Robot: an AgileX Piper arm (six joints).
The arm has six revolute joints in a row. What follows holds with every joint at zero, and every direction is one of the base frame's.
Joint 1 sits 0.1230 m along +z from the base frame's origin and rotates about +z.
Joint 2 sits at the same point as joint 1 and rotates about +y.
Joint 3 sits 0.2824 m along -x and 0.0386 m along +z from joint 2 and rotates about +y.
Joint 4 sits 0.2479 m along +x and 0.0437 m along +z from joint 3 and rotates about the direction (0.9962, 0, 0.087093).
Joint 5 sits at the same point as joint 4 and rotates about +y.
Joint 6 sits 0.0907 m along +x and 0.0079 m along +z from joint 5 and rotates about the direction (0.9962, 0, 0.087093).
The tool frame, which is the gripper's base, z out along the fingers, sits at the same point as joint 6; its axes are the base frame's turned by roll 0.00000, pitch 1.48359 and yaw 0.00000 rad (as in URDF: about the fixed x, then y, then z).
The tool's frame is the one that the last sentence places.
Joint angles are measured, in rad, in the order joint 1, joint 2, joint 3, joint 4, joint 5, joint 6. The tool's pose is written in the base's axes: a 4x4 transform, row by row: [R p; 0 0 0 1], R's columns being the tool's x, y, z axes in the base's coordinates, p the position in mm. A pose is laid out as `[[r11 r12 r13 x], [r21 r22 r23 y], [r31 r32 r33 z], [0 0 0 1]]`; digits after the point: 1 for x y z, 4 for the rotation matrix.
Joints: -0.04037 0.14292 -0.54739 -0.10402 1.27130 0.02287
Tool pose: [[-0.7022 0.1052 0.7042 0.8], [0.0205 0.9916 -0.1277 -9.1], [-0.7117 -0.0753 -0.6985 275.5], [0 0 0 1]]
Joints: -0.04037 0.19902 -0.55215 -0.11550 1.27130 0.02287
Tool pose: [[-0.7380 0.1061 0.6665 9.0], [0.0185 0.9904 -0.1371 -10.4], [-0.6746 -0.0888 -0.7328 276.7], [0 0 0 1]]
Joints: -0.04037 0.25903 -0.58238 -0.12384 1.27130 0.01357
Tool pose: [[-0.7588 0.0996 0.6437 16.7], [0.0077 0.9895 -0.1441 -11.4], [-0.6513 -0.1044 -0.7516 284.4], [0 0 0 1]]
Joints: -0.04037 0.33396 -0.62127 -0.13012 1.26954 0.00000
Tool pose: [[-0.7821 0.0874 0.6170 27.4], [-0.0069 0.9888 -0.1489 -12.4], [-0.6232 -0.1208 -0.7727 293.8], [0 0 0 1]]
